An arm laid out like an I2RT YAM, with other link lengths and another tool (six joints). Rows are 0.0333 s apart.
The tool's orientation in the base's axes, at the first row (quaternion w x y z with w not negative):
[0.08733, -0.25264, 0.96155, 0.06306]
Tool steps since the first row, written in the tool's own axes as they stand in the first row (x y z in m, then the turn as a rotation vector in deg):
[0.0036, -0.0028, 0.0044, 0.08, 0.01, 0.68]
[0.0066, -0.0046, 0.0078, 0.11, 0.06, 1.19]
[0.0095, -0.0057, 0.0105, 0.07, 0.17, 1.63]
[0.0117, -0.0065, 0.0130, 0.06, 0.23, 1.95]
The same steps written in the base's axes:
[-0.0011, -0.0034, -0.0052, 0.02, 0.08, -0.68]
[-0.0023, -0.0058, -0.0093, 0.04, 0.20, -1.18]
[-0.0039, -0.0077, -0.0126, 0.08, 0.38, -1.59]
[-0.0050, -0.0090, -0.0155, 0.10, 0.49, -1.90]

